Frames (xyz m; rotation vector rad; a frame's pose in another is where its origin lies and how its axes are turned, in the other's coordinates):
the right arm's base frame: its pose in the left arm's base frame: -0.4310 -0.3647 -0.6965 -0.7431 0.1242 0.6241
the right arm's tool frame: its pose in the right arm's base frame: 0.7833 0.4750 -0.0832 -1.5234 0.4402 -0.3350
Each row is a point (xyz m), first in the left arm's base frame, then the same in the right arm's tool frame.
Working: the left arm's base frame: its pose in the right arm's tool frame: -0.0318 -0.7877 -1.0485 2.3165 0.1083 -0.1134

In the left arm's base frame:
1: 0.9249 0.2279 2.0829
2: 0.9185 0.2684 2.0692
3: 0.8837 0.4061 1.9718
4: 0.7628 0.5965 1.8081
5: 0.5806 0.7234 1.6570
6: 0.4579 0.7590 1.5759
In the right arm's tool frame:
1: 0.8122 -2.4300 -2.4036
2: 0.8111 -2.4478 -2.3642
3: 0.7969 -2.4713 -2.1942
4: 0.7065 -2.4857 -1.9309
5: 0.5474 -2.4688 -1.7152
6: 0.4336 -2.4387 -1.6201

